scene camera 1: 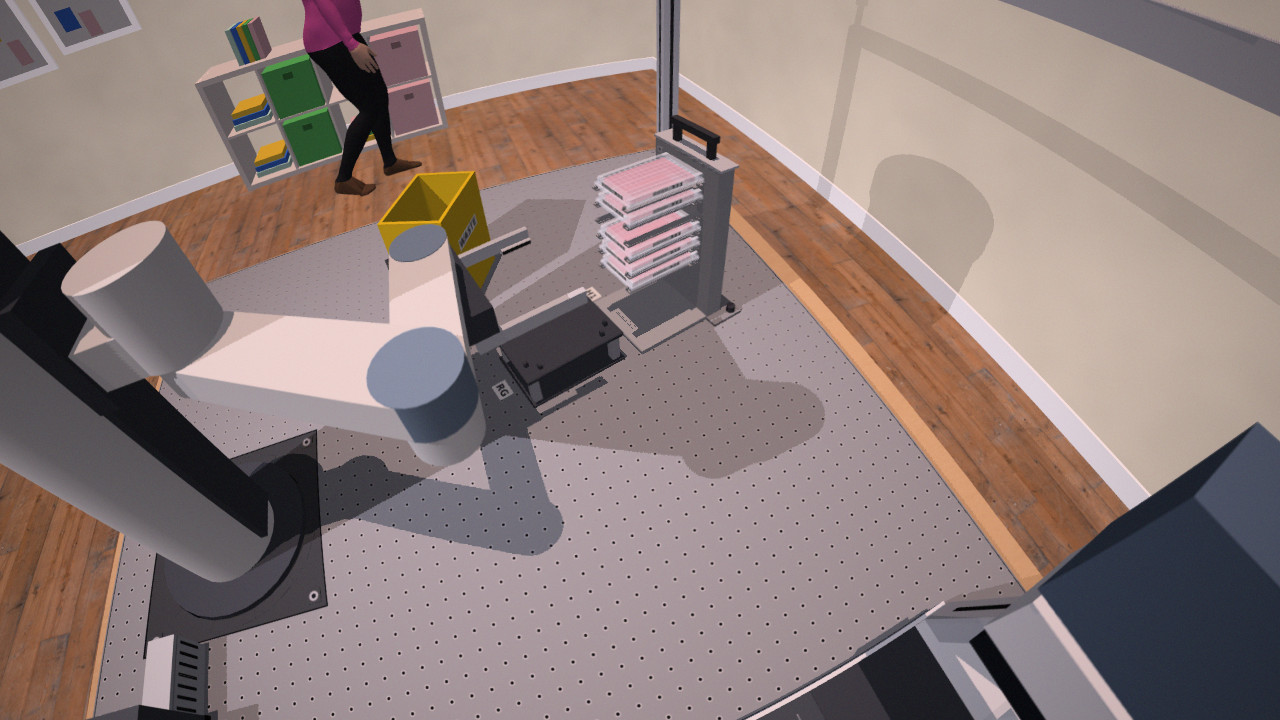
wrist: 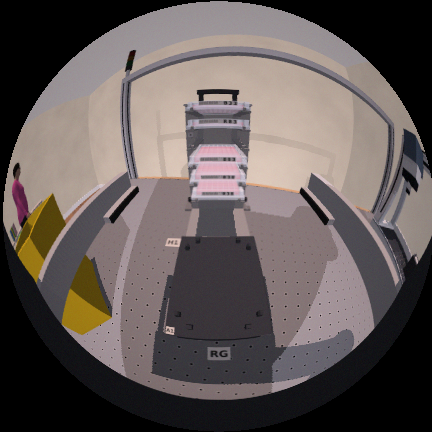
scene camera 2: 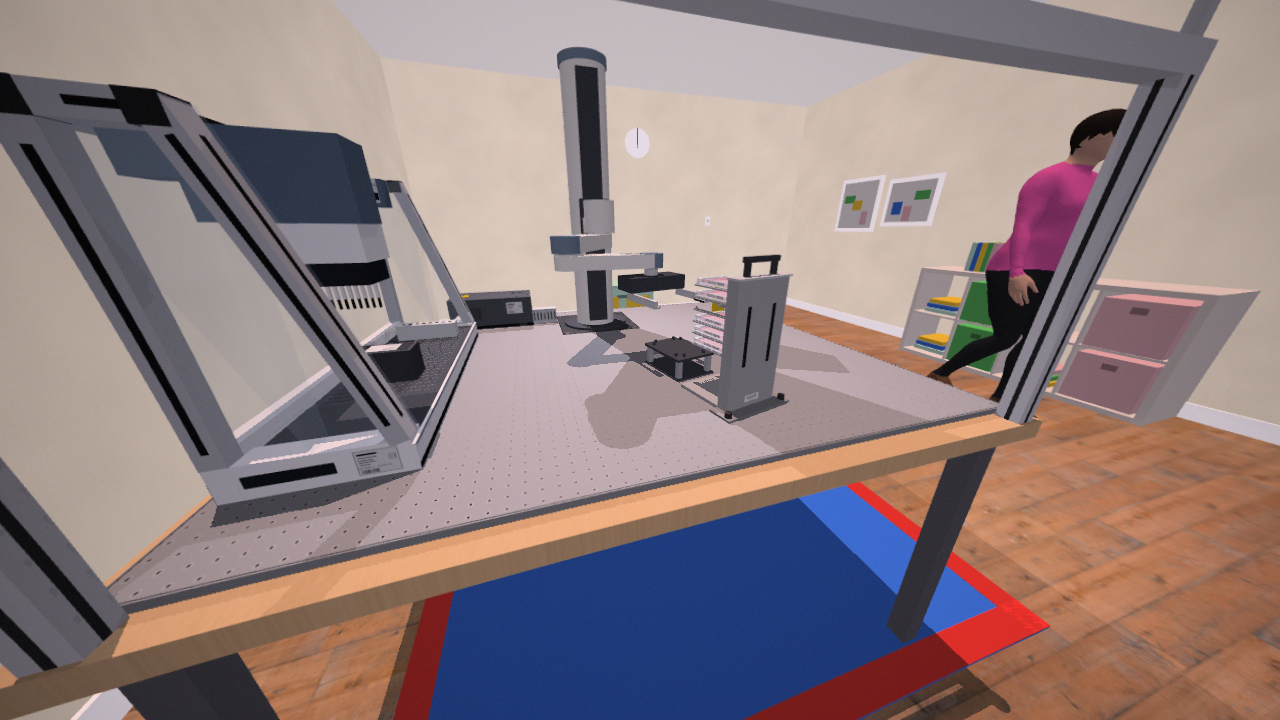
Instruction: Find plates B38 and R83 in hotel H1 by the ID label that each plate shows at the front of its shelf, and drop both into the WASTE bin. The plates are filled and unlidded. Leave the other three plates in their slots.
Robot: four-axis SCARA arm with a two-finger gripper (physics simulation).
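Pixels of known places: gripper, fingertip midpoint: point(scene camera 1: 553, 261) point(wrist: 218, 175) point(scene camera 2: 683, 302); arm's base, link origin: point(scene camera 1: 240, 539) point(scene camera 2: 595, 324).
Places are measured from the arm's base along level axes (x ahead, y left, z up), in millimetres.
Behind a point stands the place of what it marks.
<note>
Hotel H1 point(scene camera 1: 718, 237) {z 179, x 830, y 118 mm} point(scene camera 2: 754, 340) {z 169, x 836, y 179 mm} point(wrist: 217, 136) {z 211, x 805, y 183 mm} holds five pink-filled plates: two above an empty gap, three below. In the wrist view the label on the second plate from the top point(wrist: 212, 123) {z 242, x 680, y 161 mm} looks like R83. The bottom plate's label point(wrist: 227, 193) {z 134, x 685, y 139 mm} looks like B38, but both are small and blurred. The other labels are hard to read. My gripper point(scene camera 1: 556, 264) {z 202, x 586, y 132 mm} point(scene camera 2: 678, 299) {z 202, x 586, y 132 mm} point(wrist: 218, 175) {z 202, x 586, y 132 mm} is open and empty, fingers pointing at the hotel, a little short of the plates. The yellow WASTE bin point(scene camera 1: 467, 201) {z 183, x 499, y 386 mm} point(wrist: 82, 310) {z 72, x 424, y 307 mm} stands beside the gripper, partly hidden by the arm and left finger.
The dark regrip stand point(scene camera 1: 562, 338) {z 73, x 577, y 113 mm} point(scene camera 2: 678, 349) {z 73, x 588, y 122 mm} point(wrist: 220, 285) {z 73, x 563, y 124 mm}, by the RG label point(scene camera 1: 502, 390) {z 13, x 468, y 104 mm} point(wrist: 219, 354) {z 13, x 467, y 103 mm}, is below the gripper in front of the hotel. A framed machine point(scene camera 2: 304, 223) {z 390, x 786, y -528 mm} stands at the table's other side. A person point(scene camera 1: 335, 35) point(scene camera 2: 1047, 214) is beyond the table.
</note>
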